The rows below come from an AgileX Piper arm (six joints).
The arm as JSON. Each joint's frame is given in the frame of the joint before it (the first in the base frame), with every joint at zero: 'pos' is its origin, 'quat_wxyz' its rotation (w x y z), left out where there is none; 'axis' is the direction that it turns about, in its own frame. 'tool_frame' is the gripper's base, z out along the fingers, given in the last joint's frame.
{
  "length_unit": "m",
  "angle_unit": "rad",
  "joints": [
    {
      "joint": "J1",
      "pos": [
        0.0,
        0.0,
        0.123
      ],
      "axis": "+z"
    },
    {
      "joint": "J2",
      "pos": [
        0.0,
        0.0,
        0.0
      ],
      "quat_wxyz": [
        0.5,
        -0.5,
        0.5,
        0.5
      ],
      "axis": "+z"
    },
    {
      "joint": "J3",
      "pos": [
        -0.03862,
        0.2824,
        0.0
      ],
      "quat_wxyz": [
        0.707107,
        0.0,
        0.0,
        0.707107
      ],
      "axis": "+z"
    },
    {
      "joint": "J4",
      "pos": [
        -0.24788,
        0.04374,
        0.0
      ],
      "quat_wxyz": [
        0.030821,
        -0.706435,
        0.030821,
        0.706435
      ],
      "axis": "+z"
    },
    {
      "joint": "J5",
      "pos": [
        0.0,
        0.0,
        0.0
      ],
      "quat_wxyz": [
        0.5,
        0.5,
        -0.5,
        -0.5
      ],
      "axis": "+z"
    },
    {
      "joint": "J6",
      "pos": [
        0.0,
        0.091,
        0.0
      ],
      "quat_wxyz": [
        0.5,
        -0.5,
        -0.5,
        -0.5
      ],
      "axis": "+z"
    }
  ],
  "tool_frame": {
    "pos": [
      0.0,
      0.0,
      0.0
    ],
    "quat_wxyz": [
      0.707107,
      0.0,
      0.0,
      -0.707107
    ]
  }
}
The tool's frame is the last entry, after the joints.
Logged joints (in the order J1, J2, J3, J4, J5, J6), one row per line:
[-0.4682, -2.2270, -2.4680, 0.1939, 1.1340, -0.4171]
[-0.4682, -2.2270, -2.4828, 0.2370, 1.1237, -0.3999]
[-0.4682, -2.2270, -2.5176, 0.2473, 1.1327, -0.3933]
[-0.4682, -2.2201, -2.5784, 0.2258, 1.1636, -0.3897]
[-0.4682, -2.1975, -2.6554, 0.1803, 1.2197, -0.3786]
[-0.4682, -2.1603, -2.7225, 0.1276, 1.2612, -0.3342]
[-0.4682, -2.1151, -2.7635, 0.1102, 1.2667, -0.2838]
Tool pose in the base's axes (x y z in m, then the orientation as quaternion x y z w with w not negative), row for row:
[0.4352, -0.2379, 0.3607, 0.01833, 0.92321, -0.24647, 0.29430]
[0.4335, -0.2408, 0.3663, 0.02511, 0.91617, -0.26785, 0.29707]
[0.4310, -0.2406, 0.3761, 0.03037, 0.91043, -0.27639, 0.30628]
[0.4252, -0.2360, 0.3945, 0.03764, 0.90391, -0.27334, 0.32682]
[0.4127, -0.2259, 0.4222, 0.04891, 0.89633, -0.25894, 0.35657]
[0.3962, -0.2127, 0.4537, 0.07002, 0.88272, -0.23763, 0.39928]
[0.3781, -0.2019, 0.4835, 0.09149, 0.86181, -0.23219, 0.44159]
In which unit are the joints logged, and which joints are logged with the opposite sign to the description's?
The joints are logged in radians. Opposite sign: J2, J4.
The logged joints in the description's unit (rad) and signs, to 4 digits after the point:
[-0.4682, 2.2270, -2.4680, -0.1939, 1.1340, -0.4171]
[-0.4682, 2.2270, -2.4828, -0.2370, 1.1237, -0.3999]
[-0.4682, 2.2270, -2.5176, -0.2473, 1.1327, -0.3933]
[-0.4682, 2.2201, -2.5784, -0.2258, 1.1636, -0.3897]
[-0.4682, 2.1975, -2.6554, -0.1803, 1.2197, -0.3786]
[-0.4682, 2.1603, -2.7225, -0.1276, 1.2612, -0.3342]
[-0.4682, 2.1151, -2.7635, -0.1102, 1.2667, -0.2838]

